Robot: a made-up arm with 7 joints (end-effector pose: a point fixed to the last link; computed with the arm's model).
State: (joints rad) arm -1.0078 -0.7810 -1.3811 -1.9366 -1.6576 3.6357 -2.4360
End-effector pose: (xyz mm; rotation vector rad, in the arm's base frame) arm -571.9 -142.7 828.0 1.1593 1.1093 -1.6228
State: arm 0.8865 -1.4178 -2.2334 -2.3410 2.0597 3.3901 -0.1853
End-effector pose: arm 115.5 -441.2 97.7 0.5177 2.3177 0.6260
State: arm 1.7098 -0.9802 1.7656 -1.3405 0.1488 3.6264 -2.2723
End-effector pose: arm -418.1 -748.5 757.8 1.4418 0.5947 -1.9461
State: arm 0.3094 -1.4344 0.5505 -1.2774 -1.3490 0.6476 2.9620
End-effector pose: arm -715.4 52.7 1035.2 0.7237 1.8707 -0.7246
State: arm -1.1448 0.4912 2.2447 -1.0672 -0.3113 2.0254 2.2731
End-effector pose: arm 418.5 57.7 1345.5 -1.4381 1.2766 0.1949
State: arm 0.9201 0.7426 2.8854 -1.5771 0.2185 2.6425 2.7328
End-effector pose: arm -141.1 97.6 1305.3 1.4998 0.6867 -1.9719
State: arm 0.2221 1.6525 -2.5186 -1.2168 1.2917 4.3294 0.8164
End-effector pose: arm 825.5 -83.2 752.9 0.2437 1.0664 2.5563
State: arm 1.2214 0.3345 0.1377 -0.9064 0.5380 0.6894 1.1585
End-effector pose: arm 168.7 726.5 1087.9 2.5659 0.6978 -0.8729
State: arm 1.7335 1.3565 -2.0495 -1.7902 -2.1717 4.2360 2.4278
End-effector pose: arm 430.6 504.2 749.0 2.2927 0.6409 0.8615
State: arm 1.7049 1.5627 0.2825 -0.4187 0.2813 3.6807 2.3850
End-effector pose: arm -160.6 975.9 271.0 -1.2310 1.0218 1.0485
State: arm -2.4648 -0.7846 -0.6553 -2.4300 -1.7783 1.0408 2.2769
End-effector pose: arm -369.9 162.8 817.6 -1.6574 -0.7311 -1.0612
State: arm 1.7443 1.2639 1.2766 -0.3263 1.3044 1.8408 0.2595
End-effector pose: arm -341.0 985.6 669.7 -0.5367 -0.5436 2.0837
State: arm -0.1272 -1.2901 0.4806 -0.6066 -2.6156 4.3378 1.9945
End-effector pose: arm -781.8 242.6 902.9 0.0368 1.2887 1.9767
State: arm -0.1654 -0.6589 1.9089 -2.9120 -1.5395 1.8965 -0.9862
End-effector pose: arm -38.6 321.4 318.8 -0.7394 1.0800 -0.6608
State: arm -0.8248 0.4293 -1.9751 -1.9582 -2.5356 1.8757 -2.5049
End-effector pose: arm -492.2 -359.2 854.9 -0.3140 -0.4575 0.8520
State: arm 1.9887 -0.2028 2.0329 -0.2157 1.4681 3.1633 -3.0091
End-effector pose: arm -27.9 -225.1 1400.5 0.3465 0.0435 -0.6771
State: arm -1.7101 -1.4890 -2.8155 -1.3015 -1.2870 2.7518 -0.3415
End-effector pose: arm -121.9 819.1 -50.7 0.2421 3.0483 0.3415
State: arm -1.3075 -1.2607 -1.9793 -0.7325 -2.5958 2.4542 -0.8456
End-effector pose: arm -620.0 805.5 564.7 -1.0276 1.7362 1.8442
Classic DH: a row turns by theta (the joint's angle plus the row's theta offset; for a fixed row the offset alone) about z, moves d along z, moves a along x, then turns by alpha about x. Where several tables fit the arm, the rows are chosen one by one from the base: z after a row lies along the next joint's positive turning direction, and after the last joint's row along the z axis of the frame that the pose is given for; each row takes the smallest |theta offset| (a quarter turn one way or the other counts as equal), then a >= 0, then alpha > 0; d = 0 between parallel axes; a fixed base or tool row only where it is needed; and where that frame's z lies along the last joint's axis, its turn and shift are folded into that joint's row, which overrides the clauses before.
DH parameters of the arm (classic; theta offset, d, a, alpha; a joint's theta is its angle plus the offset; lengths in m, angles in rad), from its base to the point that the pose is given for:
joint 1: 0 0.413 0 -1.5708
joint 2: 0 0 0 1.5708
joint 3: 0 0.497 0.105 1.5708
joint 4: 0 0 -0.107 -1.5708
joint 5: 0 0.498 0 1.5708
joint 6: 0 0 0.06 1.5708
joint 7: 0 0 0 0

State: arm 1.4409 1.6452 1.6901 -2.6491 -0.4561 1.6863 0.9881
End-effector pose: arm -452.6 123.1 467.2 0.0402 2.2257 -0.9502
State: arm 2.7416 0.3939 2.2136 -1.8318 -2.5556 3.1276 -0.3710
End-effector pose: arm -0.1 -501.2 952.5 1.2724 0.9868 -0.5988
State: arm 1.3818 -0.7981 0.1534 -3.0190 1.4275 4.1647 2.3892
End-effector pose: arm 16.1 141.1 654.5 -0.2606 1.6959 0.4162
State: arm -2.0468 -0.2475 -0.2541 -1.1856 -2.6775 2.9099 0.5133
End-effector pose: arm -262.4 -257.7 1264.6 0.7831 -0.2157 -1.2745
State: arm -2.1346 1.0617 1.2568 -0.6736 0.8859 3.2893 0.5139
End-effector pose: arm -260.8 -914.8 767.2 0.7641 1.5337 -1.8541
